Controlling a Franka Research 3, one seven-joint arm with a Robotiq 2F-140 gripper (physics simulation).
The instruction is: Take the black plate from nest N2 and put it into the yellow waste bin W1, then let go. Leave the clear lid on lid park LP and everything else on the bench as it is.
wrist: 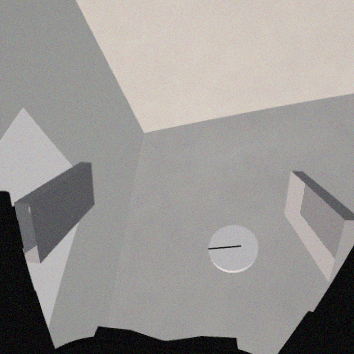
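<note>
My gripper (188,188) is open and empty, its two fingers wide apart at the left and right of the wrist view. The black plate, nest N2, the yellow waste bin W1, the clear lid and lid park LP do not show in this view, so I cannot tell where the gripper is relative to them.
Large grey surfaces meet a beige surface (225,55) at a corner. A pale round disc (233,259) with a thin black line shows on the grey, right of centre and beyond the fingers. A light angular patch (25,150) lies at the left, partly behind the left finger.
</note>
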